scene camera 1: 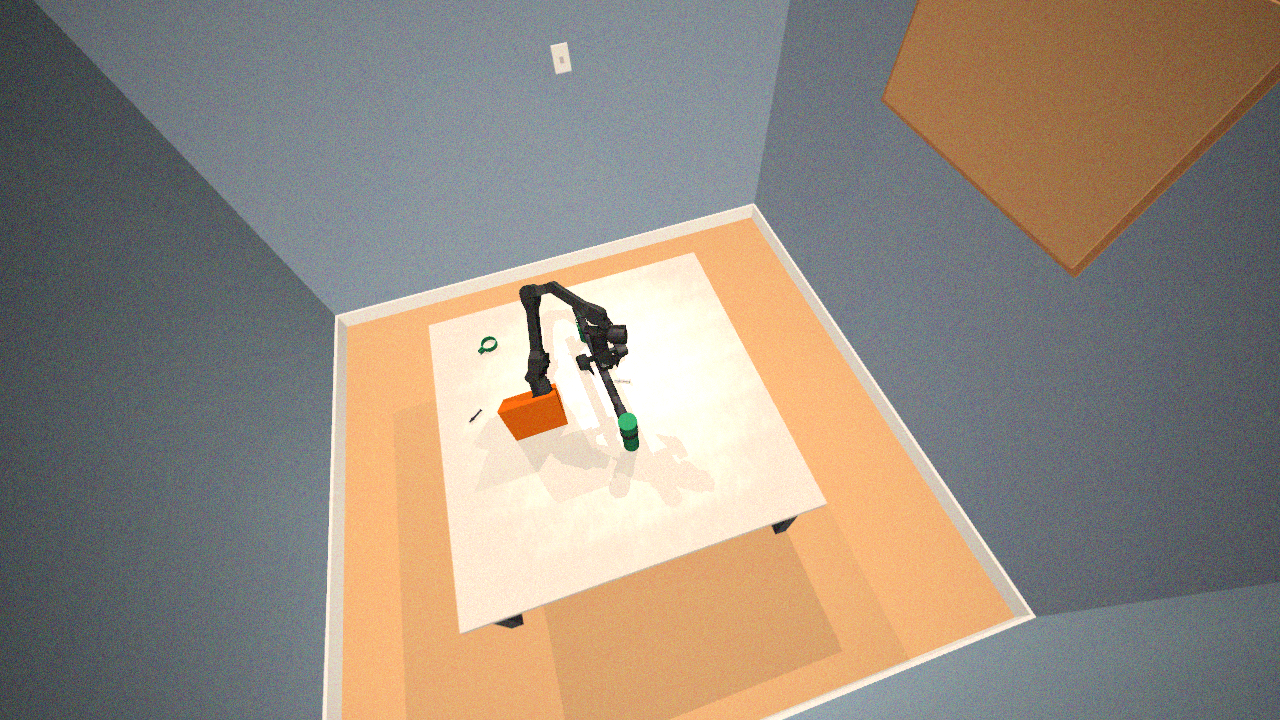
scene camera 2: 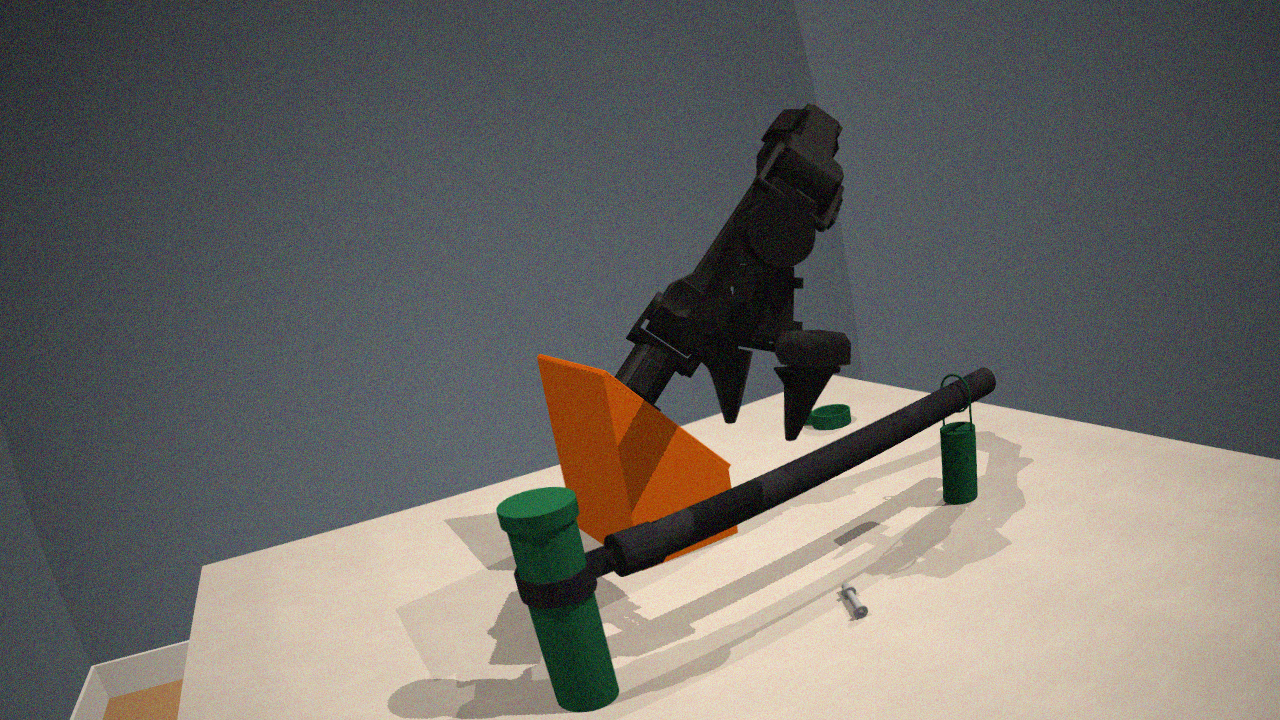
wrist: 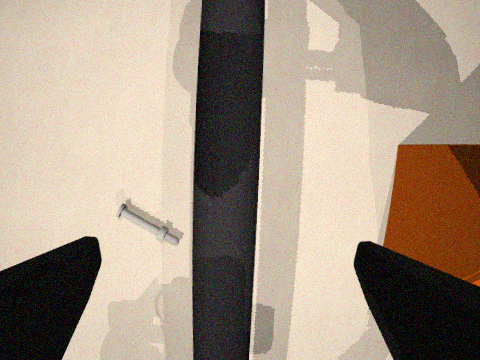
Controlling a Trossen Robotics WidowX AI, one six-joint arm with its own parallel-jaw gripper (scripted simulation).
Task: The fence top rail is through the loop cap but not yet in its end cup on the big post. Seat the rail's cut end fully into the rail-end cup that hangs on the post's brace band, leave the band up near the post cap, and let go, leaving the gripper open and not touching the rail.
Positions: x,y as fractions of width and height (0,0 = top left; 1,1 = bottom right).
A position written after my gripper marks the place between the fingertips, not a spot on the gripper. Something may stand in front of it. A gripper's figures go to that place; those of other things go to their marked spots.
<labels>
My gripper (scene camera 2: 0.59,0.60): 80 cm from the lens. A dark top rail (scene camera 2: 0.53,0.73) is 75 cm from the lens. A green band (scene camera 2: 0.65,0.58): 139 cm from the lens. A small green post (scene camera 2: 0.75,0.61) is 102 cm from the lens. A big green post (scene camera 2: 0.45,0.89) is 71 cm from the lens. The marked spots on the small green post and the dark top rail are 41 cm apart.
</labels>
